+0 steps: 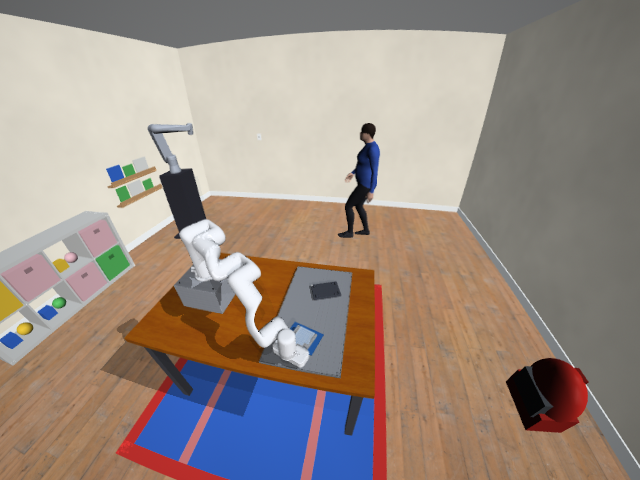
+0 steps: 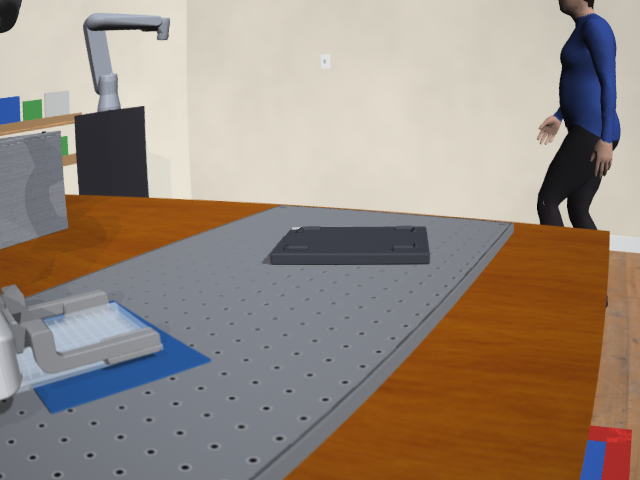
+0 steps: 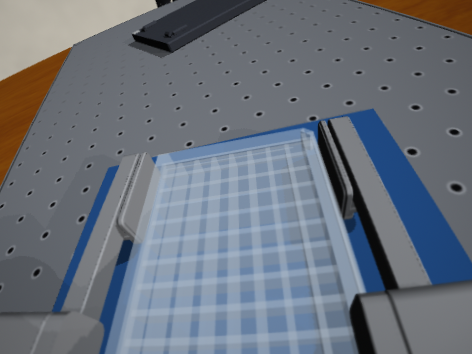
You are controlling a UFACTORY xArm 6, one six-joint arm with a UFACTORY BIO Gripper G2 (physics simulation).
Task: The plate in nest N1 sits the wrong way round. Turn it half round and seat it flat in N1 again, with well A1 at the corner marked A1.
Scene:
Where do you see a flat blue square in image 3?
At 435, 243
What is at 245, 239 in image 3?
A clear well plate.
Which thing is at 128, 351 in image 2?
My gripper.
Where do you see a flat blue square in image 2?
175, 357

